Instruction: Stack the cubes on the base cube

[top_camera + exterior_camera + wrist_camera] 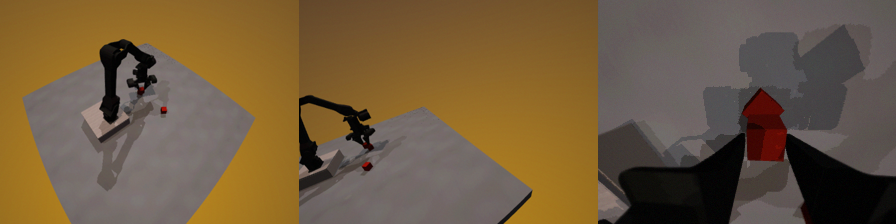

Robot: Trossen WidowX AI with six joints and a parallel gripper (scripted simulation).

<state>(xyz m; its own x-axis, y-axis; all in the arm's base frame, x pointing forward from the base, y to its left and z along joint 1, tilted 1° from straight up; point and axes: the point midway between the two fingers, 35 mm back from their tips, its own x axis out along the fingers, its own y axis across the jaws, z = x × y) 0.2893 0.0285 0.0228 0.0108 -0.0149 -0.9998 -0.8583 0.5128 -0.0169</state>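
Now: the red cube right at my gripper tip.
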